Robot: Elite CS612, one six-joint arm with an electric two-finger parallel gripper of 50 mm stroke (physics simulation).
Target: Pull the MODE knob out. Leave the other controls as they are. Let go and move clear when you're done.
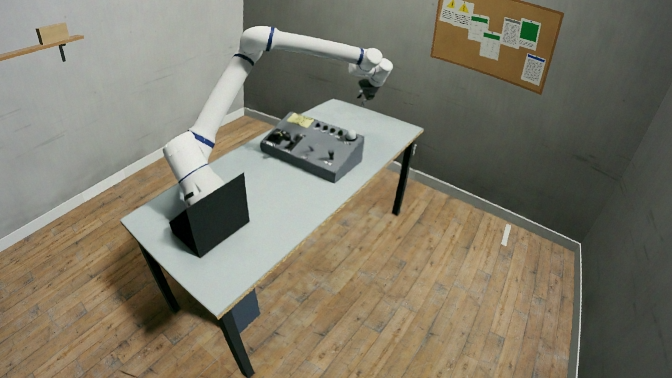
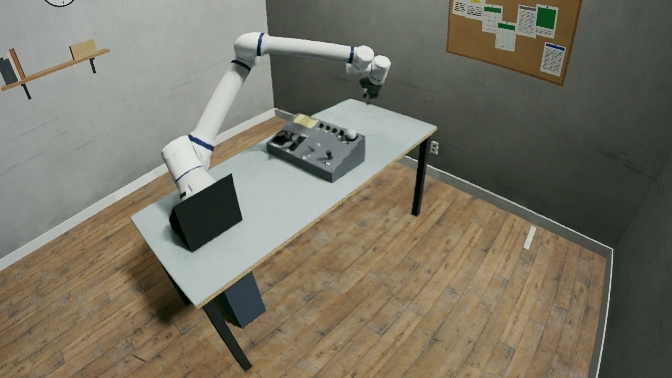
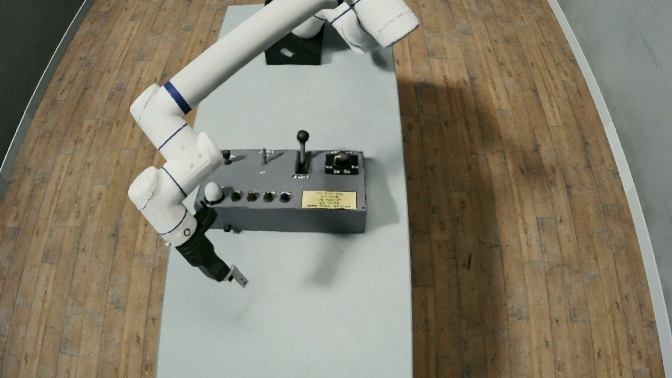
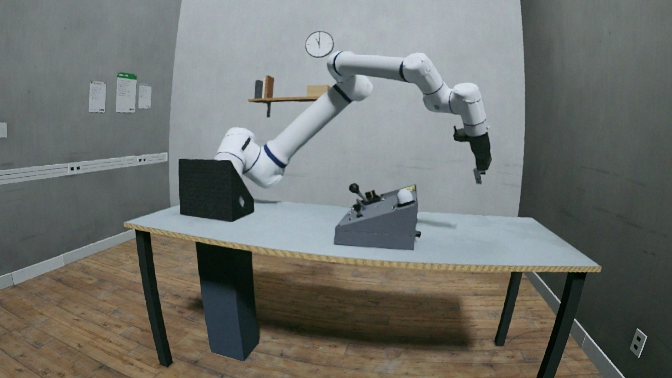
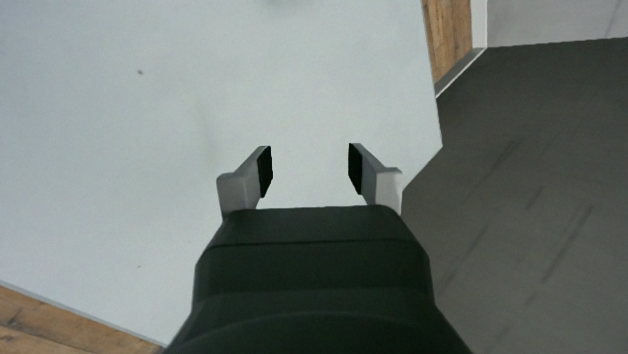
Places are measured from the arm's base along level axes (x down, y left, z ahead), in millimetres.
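Pixels of known places: gripper, fingertip midpoint: (image 1: 360,101) (image 2: 366,100) (image 3: 238,281) (image 4: 481,178) (image 5: 310,160); arm's base, origin of the base link: (image 1: 206,196) (image 2: 200,196) (image 4: 221,181).
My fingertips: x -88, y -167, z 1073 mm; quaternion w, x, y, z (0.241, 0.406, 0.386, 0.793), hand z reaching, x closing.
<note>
Ahead of a thing's pixels: the offset from my fingertips to its top centre. "spot": to the spot under its first point.
A grey sloped control panel (image 1: 310,165) (image 2: 306,165) (image 3: 280,220) (image 4: 377,235) stands on the table. Its labels are too small to read, so I cannot tell which control is the MODE knob. A round black knob {dy +289, dx +108, dz -422 mm} (image 3: 342,159) sits on a black plate at one end. A small black knob {dy -69, dx +100, dz -458 mm} (image 1: 331,154) (image 2: 329,154) (image 3: 226,156) stands at the opposite corner. A short black knob {spot: dy -70, dx +187, dz -236 mm} (image 3: 227,228) (image 4: 418,234) sticks out of the panel's tall back side. My gripper (image 3: 239,276) (image 4: 478,176) (image 5: 310,160) is open and empty, above the table beyond the panel's back side, touching nothing.
The panel also carries a ball-topped lever {dy +174, dx +67, dz -486 mm} (image 3: 302,136) (image 4: 354,188), a thin toggle {dy +51, dx +106, dz -451 mm} (image 3: 264,156), a white mushroom button {spot: dy -86, dx +47, dz -286 mm} (image 3: 213,191) (image 4: 405,196), several small buttons in a row and a yellow note {spot: dy +241, dx +91, dz -266 mm} (image 3: 329,199). A black wedge-shaped block (image 1: 222,215) (image 4: 207,190) stands by the arm's base.
</note>
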